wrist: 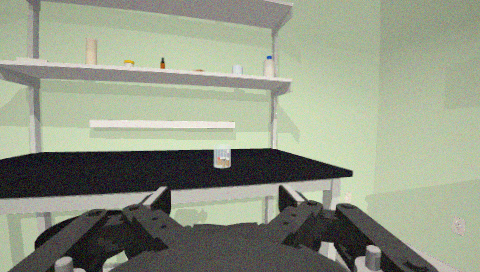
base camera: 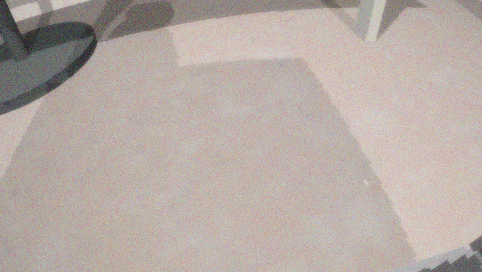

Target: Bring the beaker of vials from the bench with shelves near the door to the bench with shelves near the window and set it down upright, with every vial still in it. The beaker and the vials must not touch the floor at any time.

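The clear beaker of vials (wrist: 222, 157) stands upright on the black top of the bench with shelves (wrist: 150, 172), right of the middle of that top in the wrist view. Small vials with orange-brown and red parts show inside it. My gripper (wrist: 225, 197) is open, with its fingers wide apart. It is in front of the bench's near edge, and the beaker is beyond it, not between the fingers. The beaker does not show in the base camera view. The other bench does not show in either view.
A round dark stool base (base camera: 45, 65) stands on the floor at the upper left of the base camera view. A pale bench leg (base camera: 371, 20) stands at the upper right. Bottles and jars line the shelf (wrist: 150, 74) above the bench. A wall is at the right.
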